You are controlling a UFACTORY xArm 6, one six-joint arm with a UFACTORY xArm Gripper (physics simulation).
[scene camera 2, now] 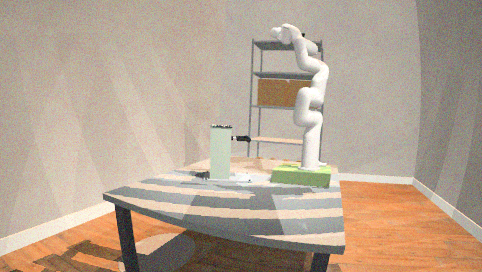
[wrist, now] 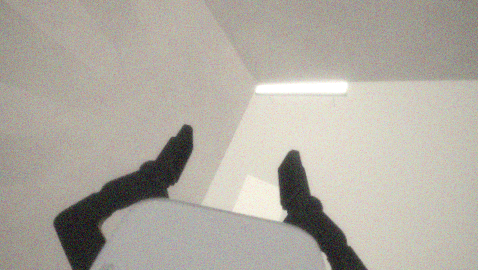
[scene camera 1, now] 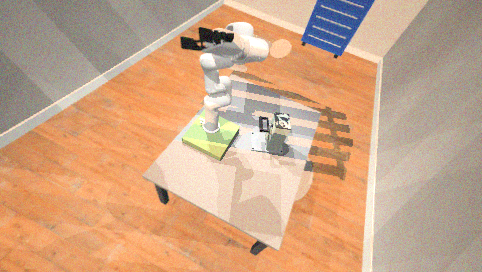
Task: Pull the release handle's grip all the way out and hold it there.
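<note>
The release handle's black grip [scene camera 1: 264,124] [scene camera 2: 243,138] is a rectangular loop on the side of a pale green post [scene camera 1: 277,142] [scene camera 2: 220,153], facing the arm's base. A short rod joins them, with a small gap between grip and post. The post stands upright on a white base plate [scene camera 1: 258,143] [scene camera 2: 243,177]. My gripper [scene camera 1: 194,39] [wrist: 239,148] is open and empty, raised high above the table and far from the grip. In the second scene view the fingers are mostly hidden behind the arm. The handle does not show in the wrist view.
The arm stands on a green block [scene camera 1: 209,144] [scene camera 2: 301,177] on the table [scene camera 1: 200,172] [scene camera 2: 225,197], with the post beside it. A grey shelf rack [scene camera 2: 251,90] stands behind the table, and a blue cabinet [scene camera 1: 336,22] stands by the far wall.
</note>
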